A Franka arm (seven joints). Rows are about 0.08 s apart.
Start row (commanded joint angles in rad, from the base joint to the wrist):
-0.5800, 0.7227, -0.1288, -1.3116, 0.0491, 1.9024, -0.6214
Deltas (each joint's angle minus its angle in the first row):
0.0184, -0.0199, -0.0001, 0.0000, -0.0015, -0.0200, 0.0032
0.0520, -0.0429, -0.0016, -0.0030, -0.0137, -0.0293, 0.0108
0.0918, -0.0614, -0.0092, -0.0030, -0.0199, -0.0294, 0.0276
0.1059, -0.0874, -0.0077, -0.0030, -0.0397, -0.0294, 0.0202
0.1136, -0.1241, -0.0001, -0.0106, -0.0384, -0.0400, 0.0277
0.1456, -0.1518, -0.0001, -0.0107, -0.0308, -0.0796, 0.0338
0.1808, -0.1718, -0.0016, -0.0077, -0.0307, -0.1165, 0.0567
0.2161, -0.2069, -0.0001, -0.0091, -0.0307, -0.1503, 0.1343
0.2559, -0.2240, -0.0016, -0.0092, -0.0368, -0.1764, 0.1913
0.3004, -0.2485, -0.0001, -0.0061, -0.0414, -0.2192, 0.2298
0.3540, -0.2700, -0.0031, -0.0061, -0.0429, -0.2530, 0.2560
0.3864, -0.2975, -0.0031, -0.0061, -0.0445, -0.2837, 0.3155
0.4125, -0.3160, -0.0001, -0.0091, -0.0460, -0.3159, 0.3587
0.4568, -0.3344, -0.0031, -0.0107, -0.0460, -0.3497, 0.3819
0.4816, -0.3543, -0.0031, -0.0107, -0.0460, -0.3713, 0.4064
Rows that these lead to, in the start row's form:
-0.5616, 0.7028, -0.1289, -1.3116, 0.0476, 1.8824, -0.6182
-0.5280, 0.6798, -0.1304, -1.3146, 0.0354, 1.8731, -0.6106
-0.4882, 0.6613, -0.1380, -1.3146, 0.0292, 1.8730, -0.5938
-0.4741, 0.6353, -0.1365, -1.3146, 0.0094, 1.8730, -0.6012
-0.4664, 0.5986, -0.1289, -1.3222, 0.0107, 1.8624, -0.5937
-0.4344, 0.5709, -0.1289, -1.3223, 0.0183, 1.8228, -0.5876
-0.3992, 0.5509, -0.1304, -1.3193, 0.0184, 1.7859, -0.5647
-0.3639, 0.5158, -0.1289, -1.3207, 0.0184, 1.7521, -0.4871
-0.3241, 0.4987, -0.1304, -1.3208, 0.0123, 1.7260, -0.4301
-0.2796, 0.4742, -0.1289, -1.3177, 0.0077, 1.6832, -0.3916
-0.2260, 0.4527, -0.1319, -1.3177, 0.0062, 1.6494, -0.3654
-0.1936, 0.4252, -0.1319, -1.3177, 0.0046, 1.6187, -0.3059
-0.1675, 0.4067, -0.1289, -1.3207, 0.0031, 1.5865, -0.2627
-0.1232, 0.3883, -0.1319, -1.3223, 0.0031, 1.5527, -0.2395
-0.0984, 0.3684, -0.1319, -1.3223, 0.0031, 1.5311, -0.2150

